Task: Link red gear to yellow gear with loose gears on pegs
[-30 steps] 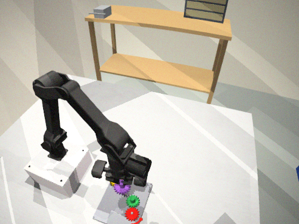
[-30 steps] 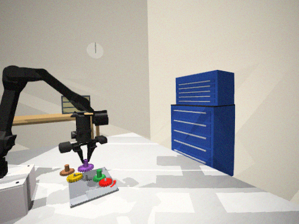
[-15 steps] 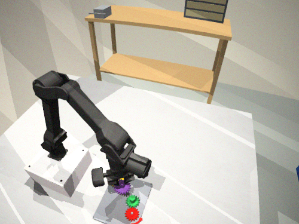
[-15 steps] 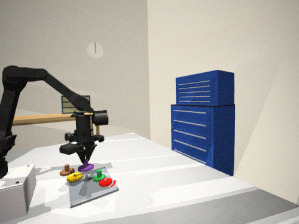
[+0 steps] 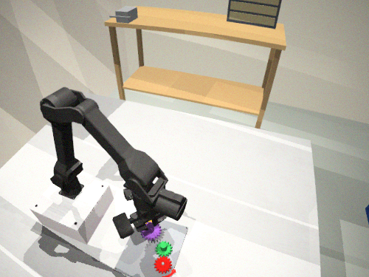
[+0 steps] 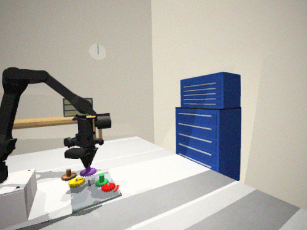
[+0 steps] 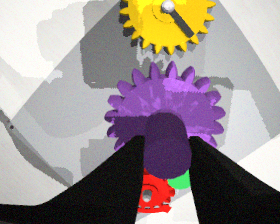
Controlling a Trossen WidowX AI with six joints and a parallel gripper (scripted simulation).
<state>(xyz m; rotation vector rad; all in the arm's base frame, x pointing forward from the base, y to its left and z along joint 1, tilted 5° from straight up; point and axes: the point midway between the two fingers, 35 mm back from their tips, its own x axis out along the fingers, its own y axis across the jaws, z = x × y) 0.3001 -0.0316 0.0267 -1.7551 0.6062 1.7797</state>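
Now: gripper tip 60 mm above the green gear, 50 mm short of it and 30 mm to the left of it. Round my gripper tip: red gear: 70 mm to the right, 70 mm below, 60 mm ahead; purple gear: 10 mm below; yellow gear: 70 mm below, 40 mm to the left, 40 mm behind.
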